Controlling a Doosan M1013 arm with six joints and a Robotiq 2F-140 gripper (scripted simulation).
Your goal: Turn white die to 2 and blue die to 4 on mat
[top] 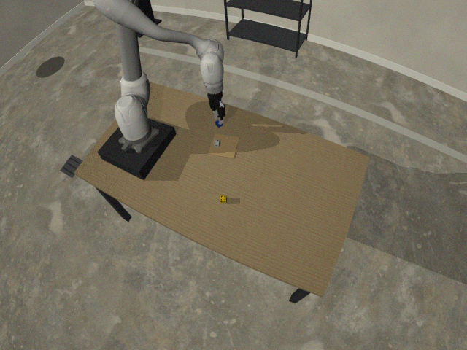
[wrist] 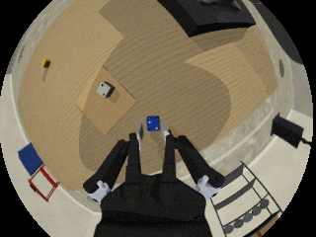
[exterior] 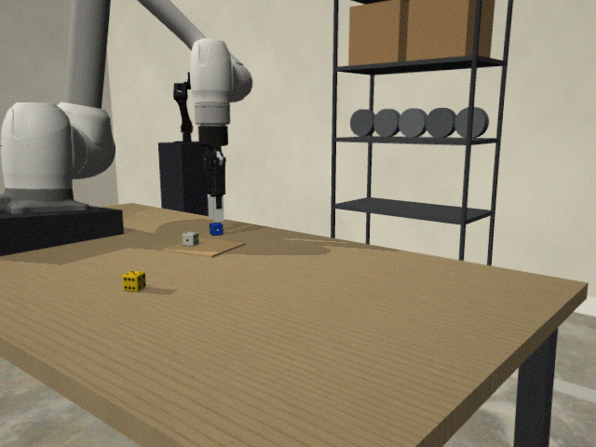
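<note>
The blue die lies 60 mm below my hand. The rest, counted from my hand: white die: 60 mm ahead, 130 mm to the right, 50 mm below; mat: 100 mm ahead, 110 mm to the right, 70 mm below; yellow die: 270 mm ahead, 390 mm to the right, 60 mm below.
</note>
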